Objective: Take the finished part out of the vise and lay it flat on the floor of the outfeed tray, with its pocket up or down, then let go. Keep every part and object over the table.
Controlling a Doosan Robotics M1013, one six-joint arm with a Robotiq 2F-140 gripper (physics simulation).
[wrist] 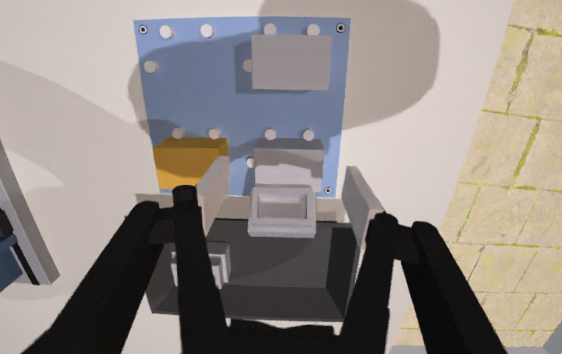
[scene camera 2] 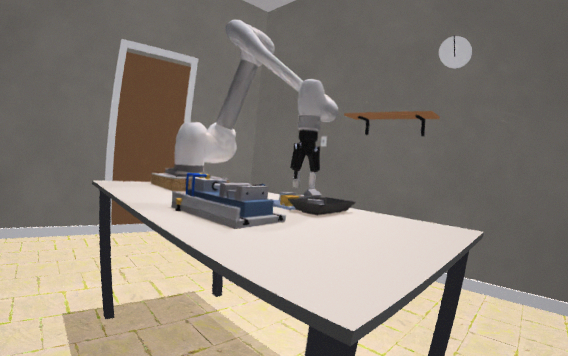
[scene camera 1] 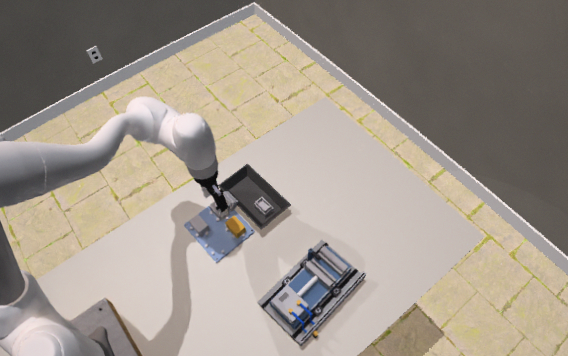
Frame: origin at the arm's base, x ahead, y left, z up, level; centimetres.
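Where they show: gripper, fingertip midpoint: (wrist: 286, 177) (scene camera 2: 303, 187) (scene camera 1: 216, 204).
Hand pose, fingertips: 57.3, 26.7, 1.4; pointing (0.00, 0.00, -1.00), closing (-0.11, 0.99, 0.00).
Things, the pixels of their top centre, and the offset from my fingertips, as dx, dy, dz.
- grey part with a square pocket, top centre: (wrist: 281, 225) (scene camera 1: 226, 197) (scene camera 2: 312, 189) +4.4, +0.4, +0.0
- grey pocketed part, top centre: (wrist: 196, 276) (scene camera 1: 263, 203) +14.5, -7.2, -2.7
- vise, top centre: (scene camera 2: 227, 181) (scene camera 1: 313, 281) +12.0, -40.8, +2.5
- blue plate, top centre: (wrist: 242, 115) (scene camera 1: 218, 227) (scene camera 2: 288, 203) -2.7, -4.9, -6.6
- orange block, top centre: (wrist: 187, 169) (scene camera 1: 235, 224) (scene camera 2: 290, 195) +2.2, -8.7, -3.0
- second grey block, top centre: (wrist: 288, 171) (scene camera 1: 218, 207) +0.6, +0.3, -3.0
A grey part with a square pocket (scene camera 1: 231, 199) (scene camera 2: 312, 192) (wrist: 282, 212) faces pocket up. It lies tilted at the rim of the black tray (scene camera 1: 245, 186) (scene camera 2: 332, 206) (wrist: 285, 272), beside a grey block on the blue plate. My gripper (scene camera 1: 223, 211) (scene camera 2: 304, 184) (wrist: 286, 177) is open and empty above this part, one finger to each side in the wrist view. Another grey pocketed part (scene camera 1: 263, 205) (wrist: 224, 265) lies on the tray floor, partly hidden by a finger in the wrist view. The vise (scene camera 1: 320, 271) (scene camera 2: 252, 193) stands apart; no pocketed part shows between its jaws.
The blue plate (scene camera 1: 218, 244) (wrist: 200, 100) with white pegs adjoins the tray. It carries an orange block (scene camera 1: 235, 226) (scene camera 2: 288, 200) (wrist: 182, 167), a grey block (scene camera 1: 199, 225) (wrist: 291, 62) and a second grey block (wrist: 289, 165). The table edge lies right in the wrist view.
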